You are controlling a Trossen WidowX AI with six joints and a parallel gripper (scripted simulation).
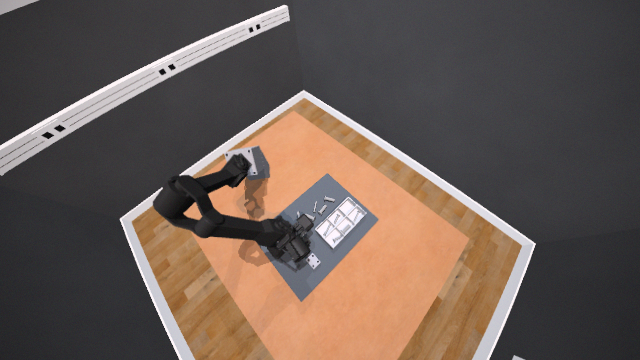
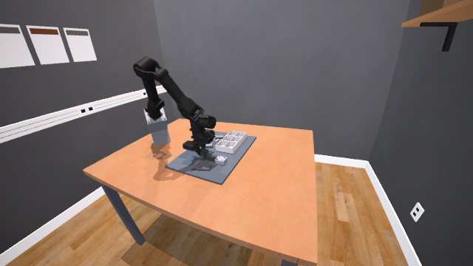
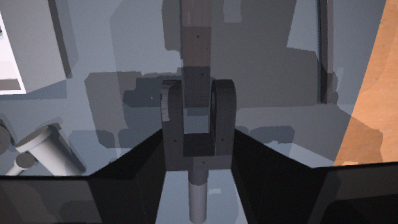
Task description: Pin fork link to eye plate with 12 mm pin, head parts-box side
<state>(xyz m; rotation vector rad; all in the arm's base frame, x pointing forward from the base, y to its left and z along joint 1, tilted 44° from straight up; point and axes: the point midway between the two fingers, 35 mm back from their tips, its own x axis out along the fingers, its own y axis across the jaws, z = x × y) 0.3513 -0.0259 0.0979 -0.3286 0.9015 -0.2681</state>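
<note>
My hand is 50 mm above the dark flat bar and 40 mm short of it. From my hand the other things lie so: dark fork link: 30 mm below; then grey mat: 100 mm to the left, 70 mm below, 40 mm ahead; then thin dark bar: 80 mm to the right, 60 mm below, 60 mm ahead.
</note>
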